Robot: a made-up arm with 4 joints. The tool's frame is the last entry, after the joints.
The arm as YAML. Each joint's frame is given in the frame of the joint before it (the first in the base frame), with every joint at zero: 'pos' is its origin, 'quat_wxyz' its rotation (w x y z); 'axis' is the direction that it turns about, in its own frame. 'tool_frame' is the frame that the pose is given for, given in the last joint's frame.
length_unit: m
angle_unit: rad
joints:
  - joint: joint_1
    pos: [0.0, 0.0, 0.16]
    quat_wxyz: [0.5, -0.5, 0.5, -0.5]
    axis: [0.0, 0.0, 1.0]
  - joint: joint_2
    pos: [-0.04, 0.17, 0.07]
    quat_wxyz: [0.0, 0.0, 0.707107, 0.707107]
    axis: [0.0, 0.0, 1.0]
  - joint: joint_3
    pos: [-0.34, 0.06, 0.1]
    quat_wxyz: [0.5, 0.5, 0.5, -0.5]
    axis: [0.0, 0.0, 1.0]
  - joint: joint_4
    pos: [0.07, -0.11, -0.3]
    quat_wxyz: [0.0, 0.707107, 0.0, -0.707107]
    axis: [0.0, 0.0, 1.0]
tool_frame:
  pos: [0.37, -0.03, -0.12]
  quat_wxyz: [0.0, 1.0, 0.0, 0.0]
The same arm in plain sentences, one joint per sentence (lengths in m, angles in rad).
The arm has four revolute joints in a row. What follows holds with every joint at zero, and every direction is one of the base frame's.
The first joint sits 0.16 m along +z from the base frame's origin and turns about +x.
The second joint sits 0.07 m along +x and 0.04 m along +y and 0.17 m along -z from the first joint and turns about -z.
The third joint sits 0.06 m along +x and 0.34 m along -y and 0.1 m along -z from the second joint and turns about -x.
The fourth joint sits 0.3 m along +x and 0.11 m along -y and 0.07 m along +z from the third joint and turns about -z.
The tool frame, which is the frame that the pose is given for, sits 0.37 m along +x and 0.03 m along +y and 0.12 m along +z from the fourth joint; its axes are parallel to the base frame's.

